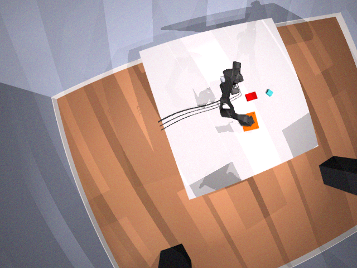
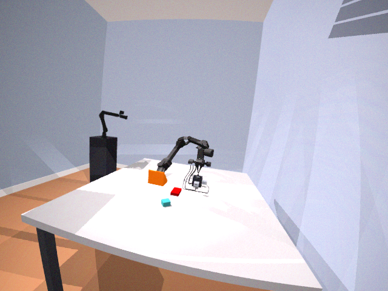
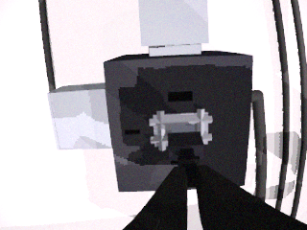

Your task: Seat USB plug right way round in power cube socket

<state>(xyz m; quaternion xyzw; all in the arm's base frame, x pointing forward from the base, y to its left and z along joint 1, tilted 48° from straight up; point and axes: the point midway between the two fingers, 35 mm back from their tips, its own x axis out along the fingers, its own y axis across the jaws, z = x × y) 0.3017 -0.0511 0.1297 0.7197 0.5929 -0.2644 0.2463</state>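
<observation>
The dark usb plug is 2 cm below my gripper tip. Also, from my gripper tip: red block 19 cm to the right, 15 cm behind, 10 cm below; cyan block 36 cm to the right, 18 cm behind, 10 cm below.
</observation>
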